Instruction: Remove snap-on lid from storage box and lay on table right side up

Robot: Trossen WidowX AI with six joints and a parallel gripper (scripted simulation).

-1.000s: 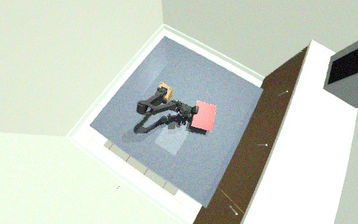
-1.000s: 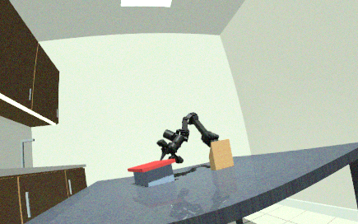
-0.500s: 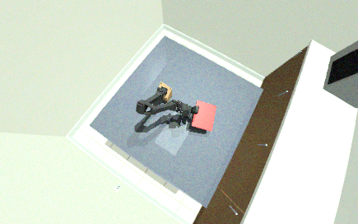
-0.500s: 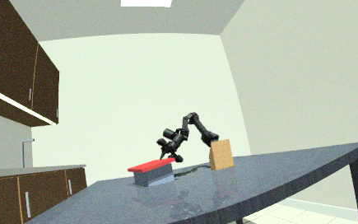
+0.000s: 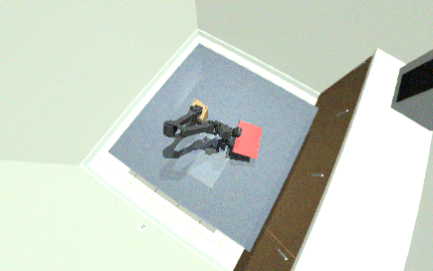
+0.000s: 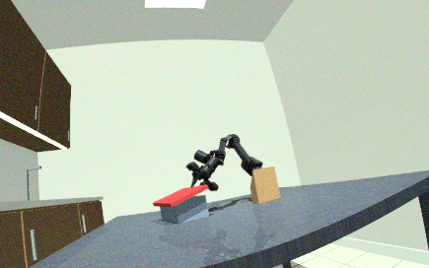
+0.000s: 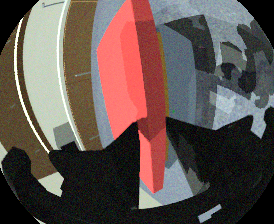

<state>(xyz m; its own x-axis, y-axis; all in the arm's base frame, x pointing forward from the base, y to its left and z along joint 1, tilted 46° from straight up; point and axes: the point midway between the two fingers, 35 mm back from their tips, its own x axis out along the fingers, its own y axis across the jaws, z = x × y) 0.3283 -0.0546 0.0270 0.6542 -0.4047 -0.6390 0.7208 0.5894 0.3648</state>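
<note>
Right now my gripper tip is 80 mm short of the red lid, 20 mm to the right of it and 20 mm above it. The rest, counted from my gripper tip: storage box: 80 mm below, 70 mm ahead, 10 mm to the left.
</note>
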